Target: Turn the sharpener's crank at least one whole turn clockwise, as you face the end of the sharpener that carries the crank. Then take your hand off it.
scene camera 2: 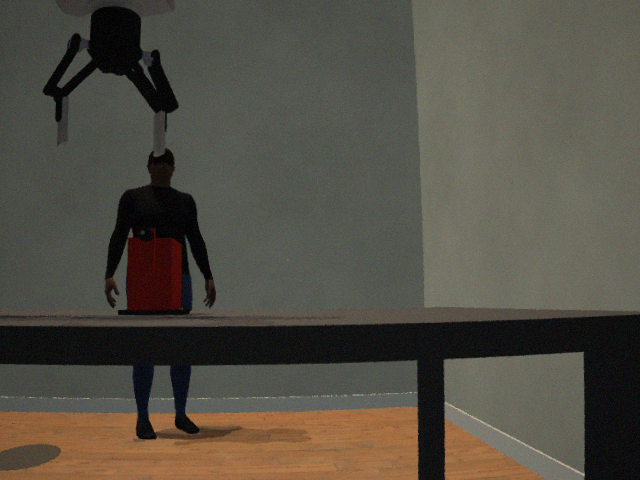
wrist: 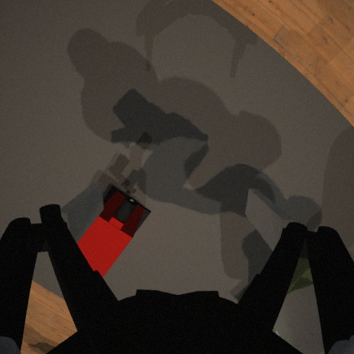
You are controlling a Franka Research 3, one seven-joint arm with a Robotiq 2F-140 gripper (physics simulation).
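The sharpener (scene camera 2: 154,273) (wrist: 106,245) is a red upright box on a thin black base, standing on the table (scene camera 2: 361,316) (wrist: 175,260). A dark round part with a small light spot (scene camera 2: 143,234) (wrist: 132,200) shows at its top in the scene view and at its upper end in the wrist view. I cannot make out the crank's handle in either view. My gripper (scene camera 2: 110,149) (wrist: 175,199) is wide open and empty, pointing down. It hangs high above the sharpener and apart from it. In the wrist view the sharpener is near the left finger, which hides part of its edge.
A human figure in black (scene camera 2: 161,206) stands behind the table. Arm and gripper shadows fall across the tabletop. A green object (wrist: 301,277) partly shows behind the right finger in the wrist view. The table's curved edge and the wooden floor (wrist: 320,45) show at upper right there.
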